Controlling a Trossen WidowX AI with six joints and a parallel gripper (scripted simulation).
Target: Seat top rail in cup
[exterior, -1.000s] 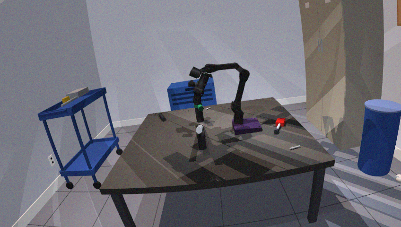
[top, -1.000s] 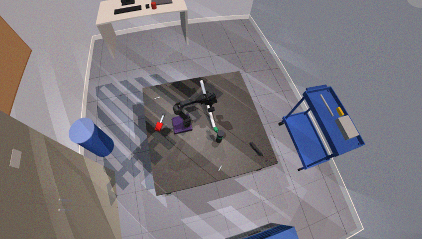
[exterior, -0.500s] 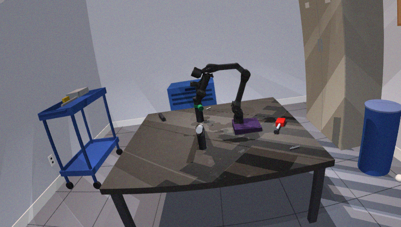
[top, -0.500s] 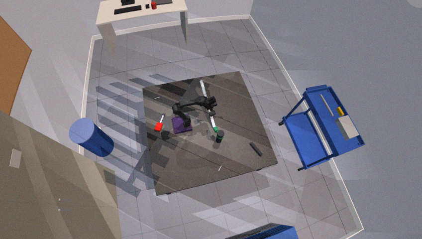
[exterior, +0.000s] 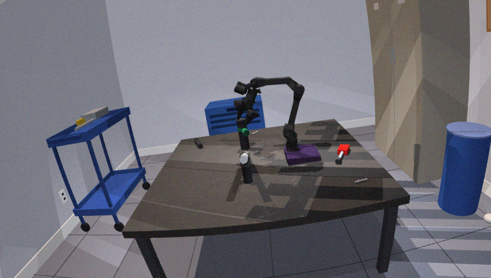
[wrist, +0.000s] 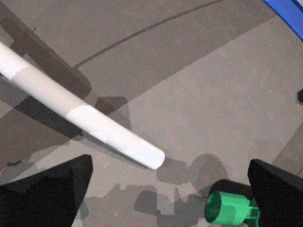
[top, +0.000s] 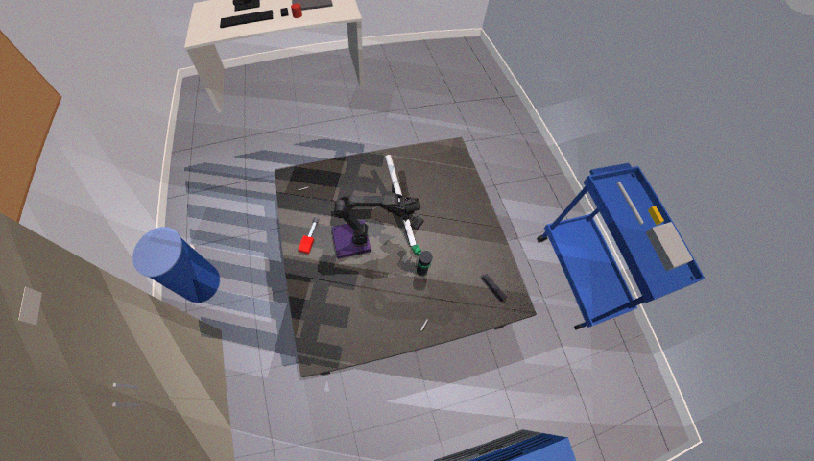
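The green rail-end cup lies 2 cm ahead of my gripper tip, 13 cm to the right of it and 10 cm below it. Round my gripper tip: dark bar: 44 cm ahead, 33 cm to the right, 22 cm below; short loop-cap post: 6 cm behind, 30 cm to the left, 13 cm below; red-handled tool: 57 cm behind, 7 cm to the left, 22 cm below.
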